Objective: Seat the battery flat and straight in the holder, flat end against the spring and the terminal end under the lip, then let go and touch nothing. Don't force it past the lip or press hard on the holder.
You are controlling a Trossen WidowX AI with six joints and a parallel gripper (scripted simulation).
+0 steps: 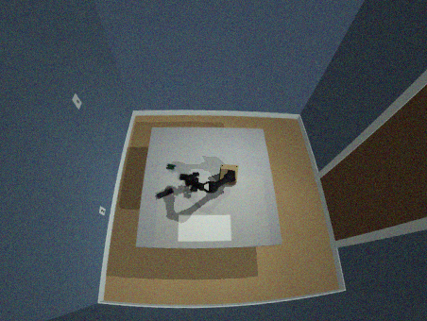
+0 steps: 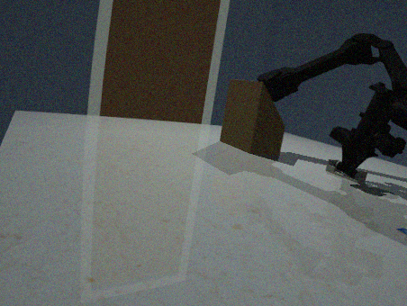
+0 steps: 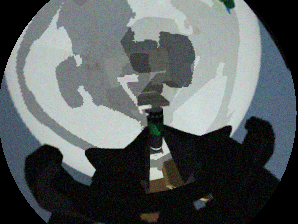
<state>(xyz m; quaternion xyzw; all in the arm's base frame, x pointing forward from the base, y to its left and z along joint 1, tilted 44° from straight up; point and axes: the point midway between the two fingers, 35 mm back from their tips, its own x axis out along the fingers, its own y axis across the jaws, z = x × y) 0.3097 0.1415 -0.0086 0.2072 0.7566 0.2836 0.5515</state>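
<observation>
Now: gripper tip 1 cm below the battery. The rest, counted from my gripper tip: dark flat object 30 cm ahead, 12 cm to the left.
</observation>
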